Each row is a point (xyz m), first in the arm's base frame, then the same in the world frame.
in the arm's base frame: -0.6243 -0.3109 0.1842
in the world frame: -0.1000 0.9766 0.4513
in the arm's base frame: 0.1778 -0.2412 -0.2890
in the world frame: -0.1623 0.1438 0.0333
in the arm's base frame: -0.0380 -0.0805 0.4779
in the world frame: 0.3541 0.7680 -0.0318
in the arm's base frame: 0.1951 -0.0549 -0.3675
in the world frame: -0.2702 0.1608 -0.1376
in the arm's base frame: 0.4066 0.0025 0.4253
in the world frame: 0.4871 0.4321 -0.3089
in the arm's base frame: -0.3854 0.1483 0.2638
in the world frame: -0.0447 1.0100 -0.0684
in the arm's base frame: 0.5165 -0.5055 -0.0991
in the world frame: 0.2212 -0.1176 0.1061
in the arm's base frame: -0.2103 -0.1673 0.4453
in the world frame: 0.2715 0.8499 0.1255
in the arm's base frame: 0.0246 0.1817 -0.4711
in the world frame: -0.4971 0.3277 -0.2658
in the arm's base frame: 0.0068 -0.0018 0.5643
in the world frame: 0.4275 0.8086 -0.1248
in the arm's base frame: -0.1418 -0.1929 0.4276
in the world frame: 0.2938 0.7786 0.1172
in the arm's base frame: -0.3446 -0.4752 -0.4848
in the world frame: -0.5030 0.3529 0.4874
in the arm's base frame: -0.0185 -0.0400 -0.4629
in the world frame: -0.4516 0.2805 -0.0496
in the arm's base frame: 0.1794 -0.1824 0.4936
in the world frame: 0.4918 0.5710 -0.0421
